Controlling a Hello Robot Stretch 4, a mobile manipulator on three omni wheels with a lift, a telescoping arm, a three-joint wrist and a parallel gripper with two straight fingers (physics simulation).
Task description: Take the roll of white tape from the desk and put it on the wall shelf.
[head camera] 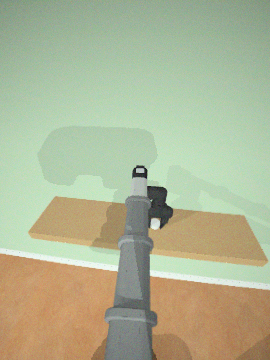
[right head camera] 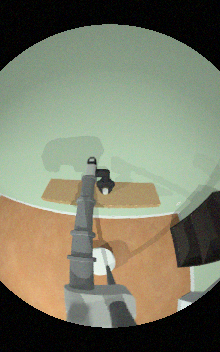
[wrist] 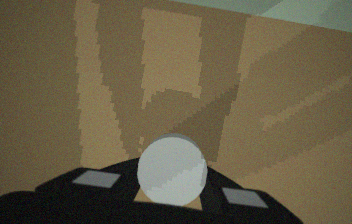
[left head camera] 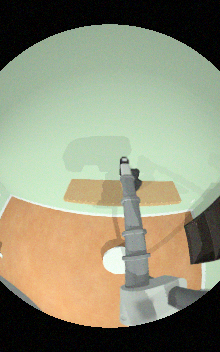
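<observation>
The roll of white tape [head camera: 155, 223] [right head camera: 105, 190] [wrist: 172, 171] is between the two black fingers of my gripper [wrist: 171, 175], which is shut on it; its round face shows in the wrist view. The wall shelf [head camera: 207, 237] [left head camera: 160, 193] [right head camera: 135, 195] is a light brown board on the green wall. The tape and gripper are over the middle of the shelf, and their shadows fall on its top. The height of the tape above the board is hard to tell. The desk cannot be made out for certain.
My grey telescoping arm [head camera: 135, 270] [left head camera: 134, 215] [right head camera: 83, 220] reaches across the shelf's front edge toward the wall. A white round object [left head camera: 113, 261] [right head camera: 104, 261] is low on the orange floor. A dark block-like object [left head camera: 205, 235] [right head camera: 197, 235] is at the right.
</observation>
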